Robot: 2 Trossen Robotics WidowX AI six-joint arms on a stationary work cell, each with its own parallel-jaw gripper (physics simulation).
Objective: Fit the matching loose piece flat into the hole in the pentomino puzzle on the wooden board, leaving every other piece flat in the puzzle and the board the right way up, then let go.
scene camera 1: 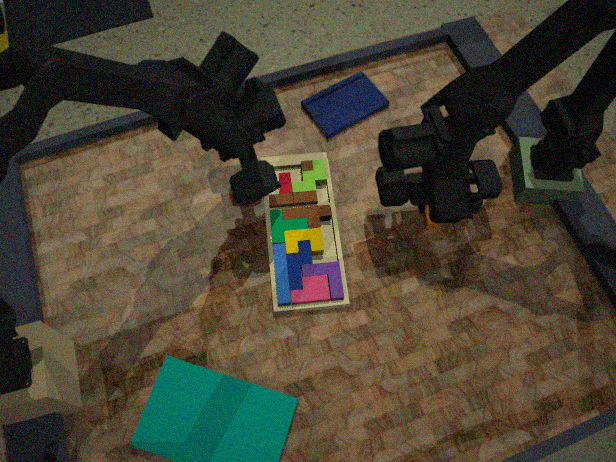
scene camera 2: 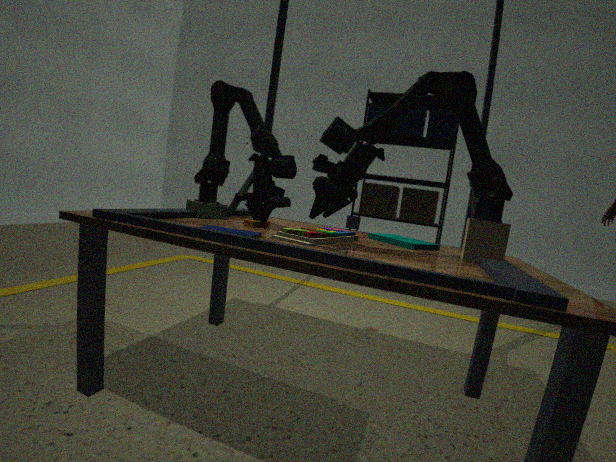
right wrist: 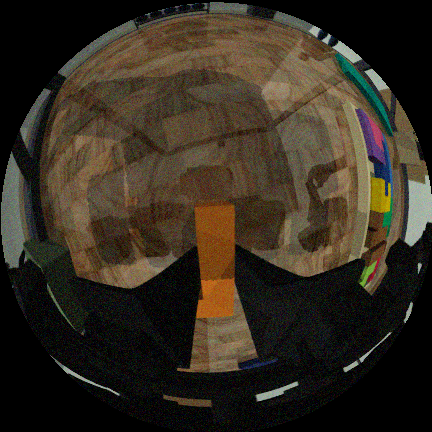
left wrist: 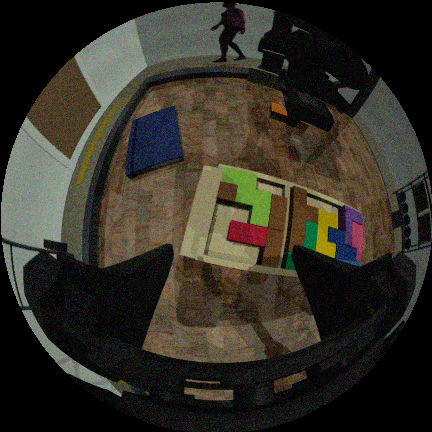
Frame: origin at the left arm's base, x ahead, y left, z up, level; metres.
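Seen in the pictures: left gripper, fingertip midpoint: (scene camera 1: 270, 163) (scene camera 2: 317, 217) (left wrist: 235, 251); right gripper, fingertip midpoint: (scene camera 1: 427, 211) (scene camera 2: 260, 227) (right wrist: 214, 251) (left wrist: 289, 122); left arm's base at its link origin: (scene camera 1: 4, 367) (scene camera 2: 487, 220); right arm's base at its link origin: (scene camera 1: 551, 163) (scene camera 2: 207, 202) (left wrist: 270, 69).
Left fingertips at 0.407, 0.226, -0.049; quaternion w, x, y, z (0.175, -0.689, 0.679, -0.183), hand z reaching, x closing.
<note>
Pixels of each thing's top centre, then the offset from my left fingertips to it, as dx, dy, dz. "spot": a spot on its surface instead.
- wooden board at its top centre: (left wrist: 304, 229) (right wrist: 379, 220) (scene camera 1: 302, 224) (scene camera 2: 319, 233) +0.024, -0.093, -0.051
- red piece at a spot on its surface: (left wrist: 247, 233) (scene camera 1: 285, 182) spot: +0.018, -0.017, -0.041
- yellow piece at its top centre: (left wrist: 327, 233) (right wrist: 386, 196) (scene camera 1: 303, 240) +0.018, -0.125, -0.041
- lime piece at its top centre: (left wrist: 245, 194) (right wrist: 362, 283) (scene camera 1: 308, 175) (scene camera 2: 297, 229) +0.058, -0.015, -0.041
- loose orange piece at its top centre: (right wrist: 199, 275) (scene camera 1: 434, 202) (left wrist: 289, 112) (scene camera 2: 257, 220) +0.243, -0.117, -0.047
- blue slab at its top centre: (left wrist: 150, 132) (scene camera 1: 345, 101) (scene camera 2: 229, 230) +0.171, +0.124, -0.055
- teal slab at its top centre: (scene camera 1: 214, 421) (scene camera 2: 403, 238) -0.176, -0.348, -0.048
- green block at its top centre: (right wrist: 44, 291) (scene camera 1: 550, 162) (left wrist: 269, 69) (scene camera 2: 207, 202) +0.448, -0.116, -0.016
The wooden board (scene camera 1: 311, 308) (left wrist: 196, 215) (right wrist: 357, 170) lies face up with coloured pieces in it. Bare board floor shows around the red piece (scene camera 1: 285, 183) (left wrist: 247, 233), beside the yellow piece (scene camera 1: 303, 235) (left wrist: 326, 232) and in a small gap by the lime piece (scene camera 1: 305, 184) (left wrist: 260, 200). The loose orange piece (right wrist: 215, 240) (left wrist: 278, 109) (scene camera 1: 428, 217) is between the fingers of my right gripper (right wrist: 214, 251) (scene camera 2: 263, 223), low at the table; the fingers hide part of it. My left gripper (left wrist: 235, 251) (scene camera 2: 320, 216) is open and empty, above the board's upper-left end in scene camera 1.
A blue slab (scene camera 1: 345, 104) (left wrist: 155, 142) lies behind the board. A teal slab (scene camera 1: 215, 410) (scene camera 2: 402, 241) lies at the lower left in scene camera 1. A green block (scene camera 1: 522, 185) is under the right arm's base, and a raised dark border (scene camera 1: 360, 57) edges the table.
</note>
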